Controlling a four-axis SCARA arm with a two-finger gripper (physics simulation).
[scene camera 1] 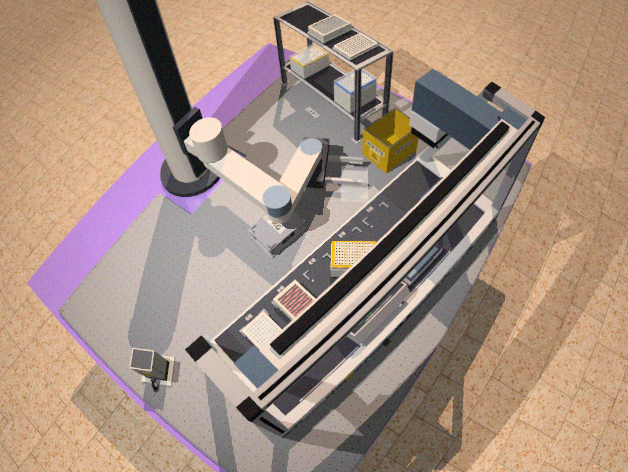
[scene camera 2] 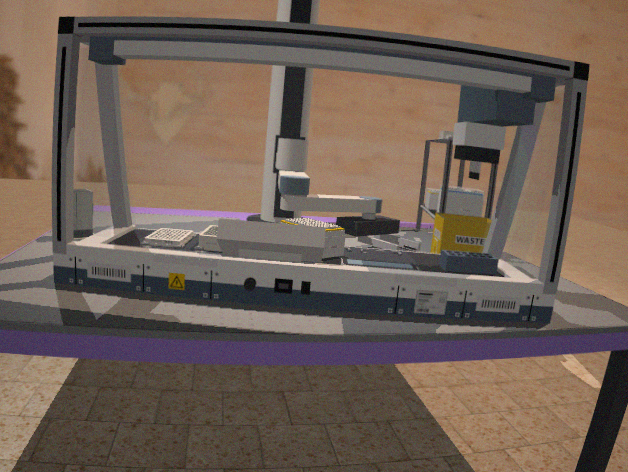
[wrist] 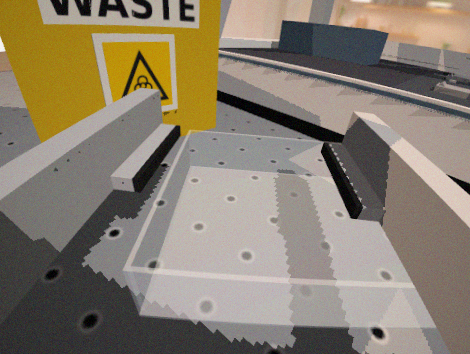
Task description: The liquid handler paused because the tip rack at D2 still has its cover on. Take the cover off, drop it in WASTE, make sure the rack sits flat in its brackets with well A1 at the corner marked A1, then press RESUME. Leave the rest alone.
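Places are measured from the arm's base along level axes (x ahead, y left, z up), in centimetres.
Pixels of known places: gripper, between the fingertips: (scene camera 1: 362,171) (scene camera 2: 408,247) (wrist: 253,121); arm's base, origin of its link: (scene camera 1: 192,169).
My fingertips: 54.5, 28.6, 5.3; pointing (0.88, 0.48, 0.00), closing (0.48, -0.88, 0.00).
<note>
Ahead of a thing's pixels: the offset from my fingertips to its top centre, as dx, dy, dz. "spot": to the spot under its first point.
The clear cover {-0.3, -4.0, -1.5} (scene camera 1: 354,189) (wrist: 235,210) lies flat on the bench beside the yellow WASTE bin {+2.0, +15.6, +9.5} (scene camera 1: 388,149) (scene camera 2: 461,230) (wrist: 197,75). My gripper (scene camera 1: 359,173) (wrist: 253,121) is open, low over the bench, with one finger on each side of the cover's far part. The finger pads look apart from the cover's walls. The yellow-edged tip rack (scene camera 1: 350,254) (scene camera 2: 312,223) is uncovered in the deck, near the D2 and D3 labels. It looks turned relative to its neighbours; the gantry beam hides part of it. Its A1 corner and the RESUME lettering cannot be read.
A two-level shelf {spot: -10.4, +13.2, +12.9} (scene camera 1: 357,109) with racks stands behind the bin. The gantry beam (scene camera 1: 395,228) (scene camera 2: 314,63) spans the deck. A striped rack {+11.7, -50.1, +4.3} (scene camera 1: 294,300) and a white plate {+9.4, -62.3, +2.6} (scene camera 1: 262,329) sit in the deck. A grey box {-10.4, -32.5, +1.6} (scene camera 1: 274,234) is below the arm's elbow; another {-12.5, -90.5, +9.0} (scene camera 1: 148,360) stands at lower left.
</note>
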